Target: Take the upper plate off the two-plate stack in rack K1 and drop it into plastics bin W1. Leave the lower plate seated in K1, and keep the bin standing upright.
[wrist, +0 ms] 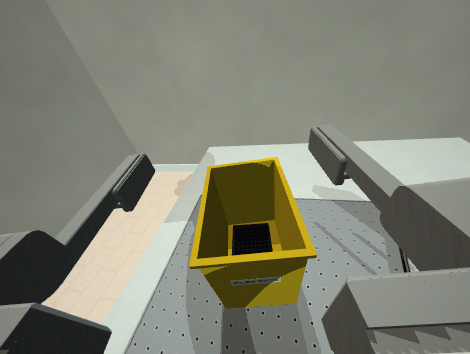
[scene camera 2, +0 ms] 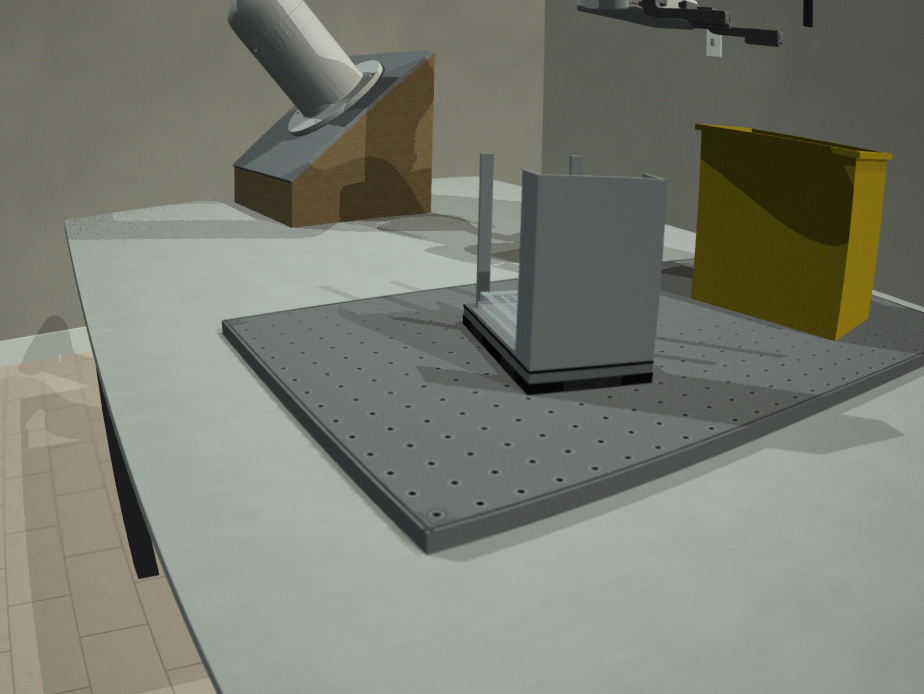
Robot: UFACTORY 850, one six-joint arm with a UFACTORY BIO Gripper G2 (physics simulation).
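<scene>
The yellow plastics bin W1 point(scene camera 2: 773, 216) point(wrist: 270, 295) stands upright. A black plate point(wrist: 251, 238) with a grid of wells lies flat on its floor, seen through the open top in the wrist view. Rack K1 point(scene camera 2: 590, 268) is a grey holder with tall corner guides. A clear plate point(scene camera 2: 498, 310) sits low inside it, partly hidden by the front panel. My gripper point(scene camera 2: 785, 23) point(wrist: 231, 169) is open with nothing between its fingers. It hangs above the height of the bin's rim, and the bin shows below and between the fingers in the wrist view.
The rack and the bin stand on a grey perforated board point(scene camera 2: 358, 403) point(wrist: 330, 225) on the pale table point(scene camera 2: 298, 582). The arm's base is mounted on a wooden wedge point(scene camera 2: 395, 156) at the back. Rack K1's guides and the bin's rim rise above the board.
</scene>
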